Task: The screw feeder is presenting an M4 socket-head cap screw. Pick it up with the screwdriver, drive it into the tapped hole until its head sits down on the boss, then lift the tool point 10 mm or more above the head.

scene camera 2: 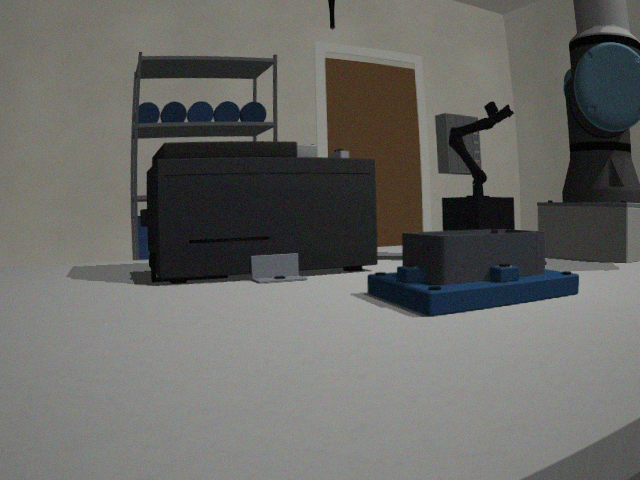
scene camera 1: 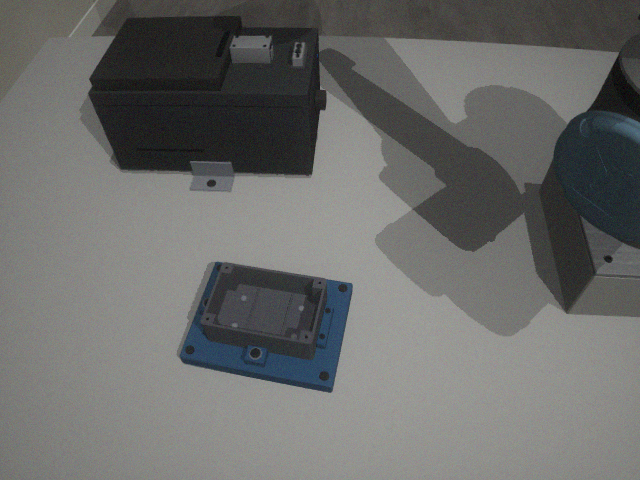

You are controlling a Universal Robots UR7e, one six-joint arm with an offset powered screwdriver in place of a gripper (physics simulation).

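The dark screw feeder (scene camera 1: 206, 131) (scene camera 2: 268, 206) stands at the back left. Its small white block (scene camera 1: 298, 53) (scene camera 2: 341, 153) has dark spots on top; I cannot tell whether a screw sits there. A grey open-topped housing (scene camera 1: 258, 338) (scene camera 2: 475, 260) sits on a blue fixture plate (scene camera 1: 289, 376) (scene camera 2: 480, 301). Small dark holes show in its corner bosses; I cannot tell which is the tapped hole. The thin dark tip of my screwdriver (scene camera 2: 332, 25) hangs at the top edge of scene camera 2, above the feeder's height. Whether it carries a screw is too small to tell.
My arm's blue joint cover (scene camera 1: 602, 175) (scene camera 2: 607, 86) and grey pedestal (scene camera 1: 610, 294) (scene camera 2: 581, 232) are at the right. A small metal bracket (scene camera 1: 211, 175) (scene camera 2: 275, 266) stands at the feeder's front. Behind are a shelf rack (scene camera 2: 275, 98) and a black arm (scene camera 2: 467, 155).
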